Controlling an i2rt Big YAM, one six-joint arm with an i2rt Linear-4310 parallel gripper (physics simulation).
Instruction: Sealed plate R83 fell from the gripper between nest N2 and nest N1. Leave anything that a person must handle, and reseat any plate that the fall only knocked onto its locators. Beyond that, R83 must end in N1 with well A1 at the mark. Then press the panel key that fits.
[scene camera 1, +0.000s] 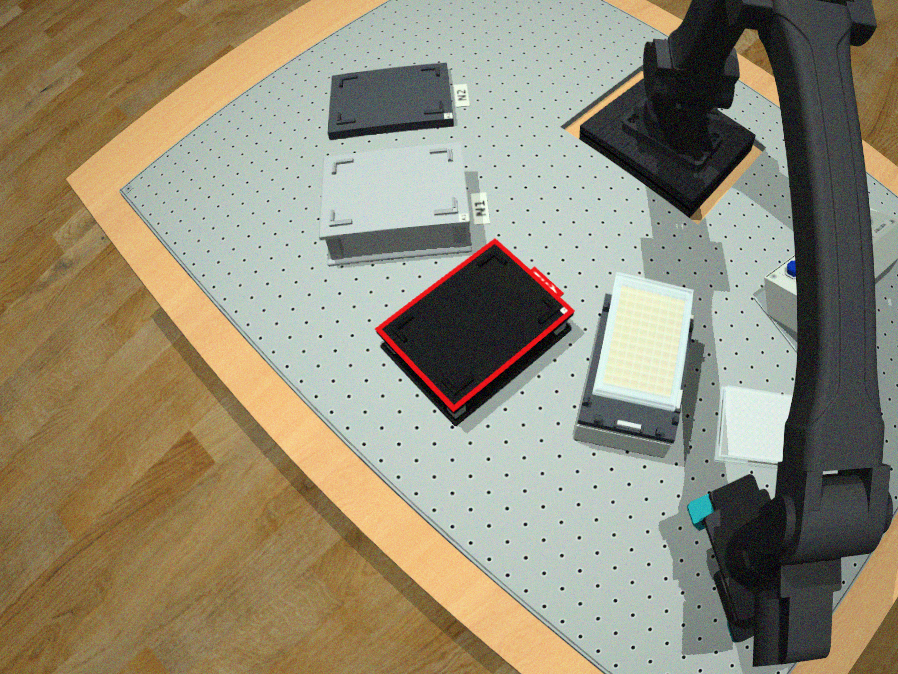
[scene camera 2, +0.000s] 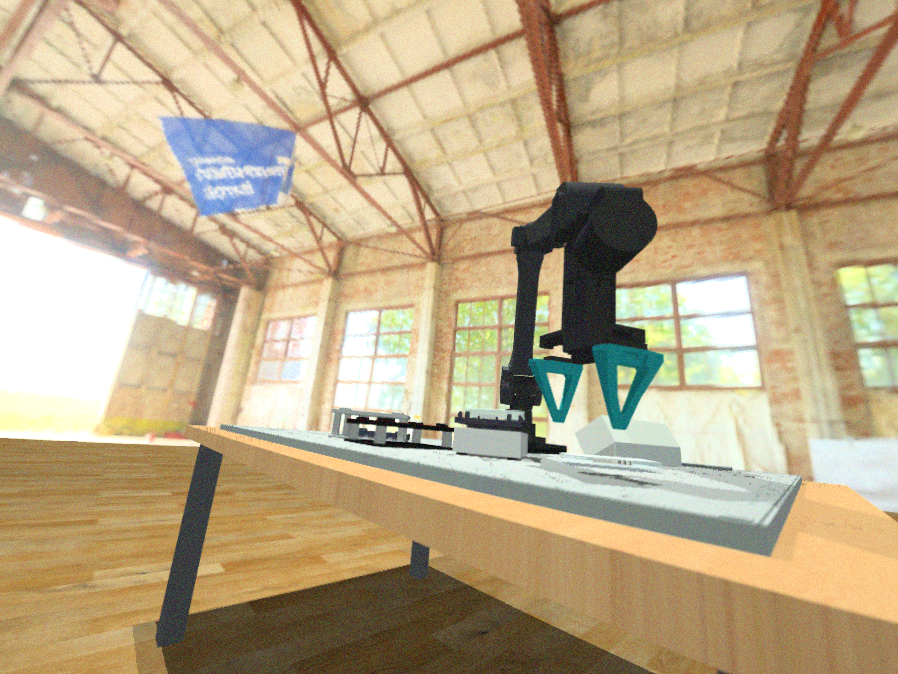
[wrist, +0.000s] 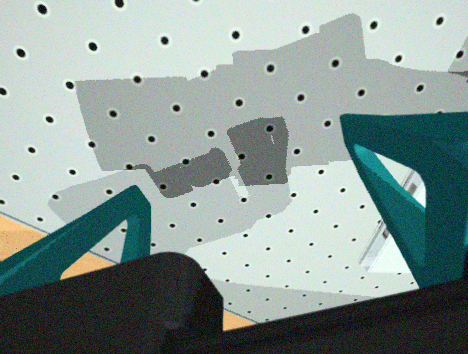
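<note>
A white plate, seemingly R83, lies flat on the perforated board, partly behind the arm; its label is not legible. Nest N1, light grey and raised, bears no plate. Nest N2, dark and low, bears no plate. A plate with pale yellow wells sits on a dark-topped holder, shifted toward the holder's far end; whether it is tilted is unclear. The panel with a blue key is partly hidden. My gripper is open and empty above the board, nearer the table edge than the white plate.
A black nest with a red outline stands between N1 and the yellow-welled plate's holder, turned at an angle. The arm base stands at the upper right. The wooden table rim borders the board.
</note>
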